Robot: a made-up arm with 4 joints.
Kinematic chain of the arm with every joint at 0, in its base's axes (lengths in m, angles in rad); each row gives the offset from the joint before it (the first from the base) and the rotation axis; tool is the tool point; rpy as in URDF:
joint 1: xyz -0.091 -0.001 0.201 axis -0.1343 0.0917 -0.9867
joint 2: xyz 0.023 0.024 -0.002 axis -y
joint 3: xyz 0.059 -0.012 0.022 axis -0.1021 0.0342 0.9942
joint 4: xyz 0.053 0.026 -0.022 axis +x
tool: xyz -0.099 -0.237 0.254 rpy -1.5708 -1.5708 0
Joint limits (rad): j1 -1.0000..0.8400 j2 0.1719..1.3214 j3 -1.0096..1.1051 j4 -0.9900..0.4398
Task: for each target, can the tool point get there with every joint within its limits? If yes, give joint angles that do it. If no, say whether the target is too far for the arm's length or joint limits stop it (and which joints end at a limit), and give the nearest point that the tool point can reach.
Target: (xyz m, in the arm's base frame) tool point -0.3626 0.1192 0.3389
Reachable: yes | joints 0.2924 1.2176 -0.4738 -0.7187
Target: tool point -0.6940 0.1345 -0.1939
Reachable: no: too far | nearest point -0.3227 0.0489 0.0808 | short by 0.470 m
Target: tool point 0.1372 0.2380 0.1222
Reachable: no: joint limits stop it (at a limit: joint 1, joint 2, joint 3, joint 4) | nearest point 0.1915 0.1267 0.4288 | short by 0.331 m
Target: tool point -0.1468 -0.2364 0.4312
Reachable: yes | joints 0.1542 0.7754 0.4167 0.2674
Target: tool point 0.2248 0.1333 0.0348
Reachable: no: joint limits stop it (at a limit: joint 1, joint 2, joint 4) | nearest point 0.2178 -0.0045 0.3837 | short by 0.375 m
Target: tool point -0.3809 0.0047 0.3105
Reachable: yes | joints 0.2764 1.2059 -0.2537 -0.3923
